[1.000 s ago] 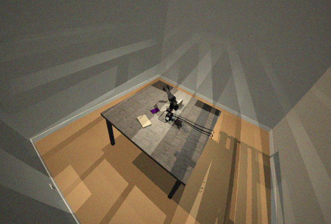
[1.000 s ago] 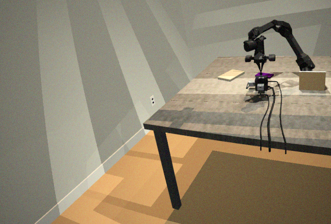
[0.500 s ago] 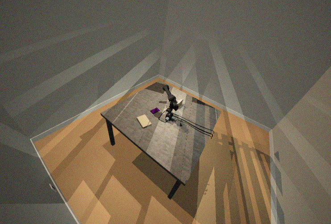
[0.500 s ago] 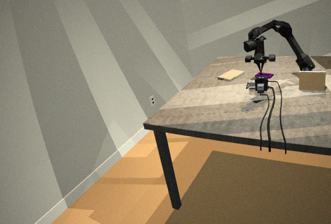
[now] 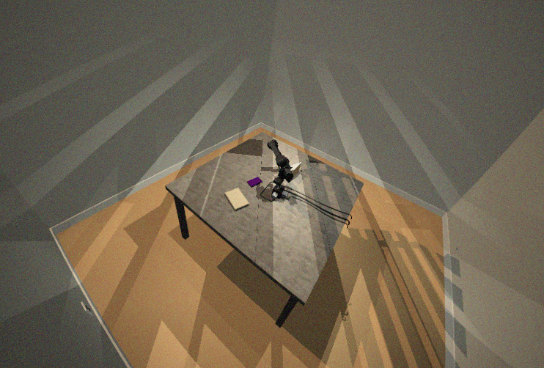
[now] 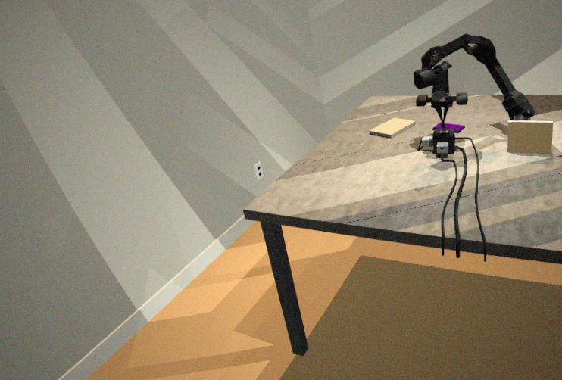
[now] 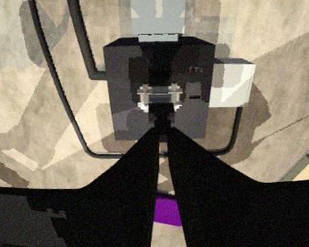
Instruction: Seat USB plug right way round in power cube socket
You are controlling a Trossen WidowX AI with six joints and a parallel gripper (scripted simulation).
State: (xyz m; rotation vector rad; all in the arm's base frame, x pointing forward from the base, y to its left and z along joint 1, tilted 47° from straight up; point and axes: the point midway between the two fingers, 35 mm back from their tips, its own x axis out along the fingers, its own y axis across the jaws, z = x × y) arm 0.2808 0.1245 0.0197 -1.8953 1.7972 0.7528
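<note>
Right now the USB plug is 20 mm below my gripper tip. Round my gripper tip: beige pad: 270 mm ahead, 210 mm to the right, 110 mm below; purple flat item: 230 mm to the right, 120 mm below, 20 mm ahead; USB socket: 50 mm below.
</note>
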